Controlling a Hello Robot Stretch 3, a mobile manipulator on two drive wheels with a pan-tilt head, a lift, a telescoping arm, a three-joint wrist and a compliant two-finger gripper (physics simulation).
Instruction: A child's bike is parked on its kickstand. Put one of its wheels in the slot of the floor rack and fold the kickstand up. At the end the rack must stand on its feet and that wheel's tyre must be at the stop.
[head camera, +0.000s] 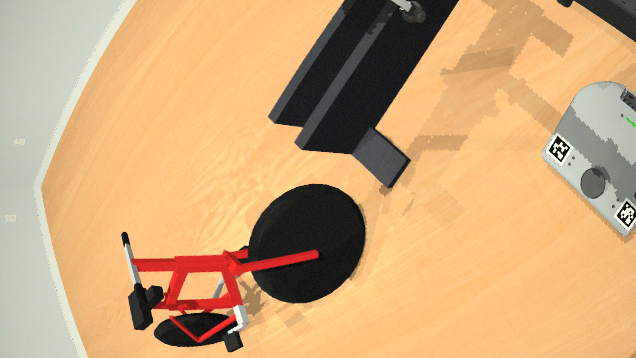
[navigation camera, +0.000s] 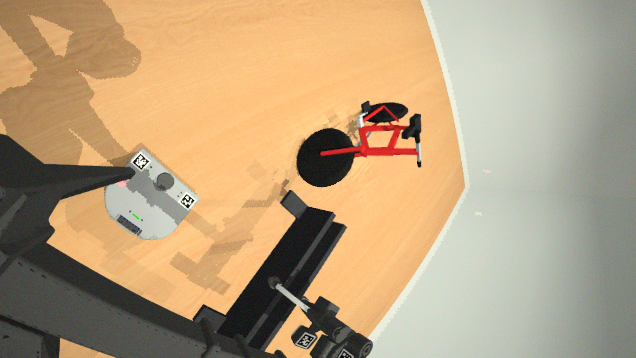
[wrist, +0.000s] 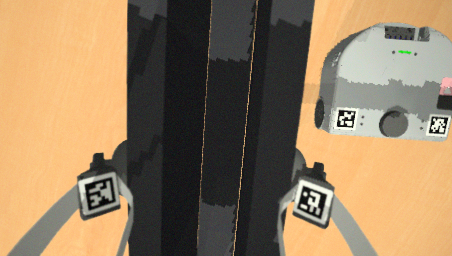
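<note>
The red child's bike stands on the wood floor near the wall. Its large black wheel points toward the rack, and its small wheel is on the far side. A grey strut hangs under the frame. The long black floor rack has a narrow slot along its middle and a grey block at the end nearest the big wheel; a gap lies between them. My gripper is shut on the rack, one finger on each side.
My grey base stands beside the rack. My dark arm crosses the lower left of the navigation view. The pale wall and its skirting curve close behind the bike.
</note>
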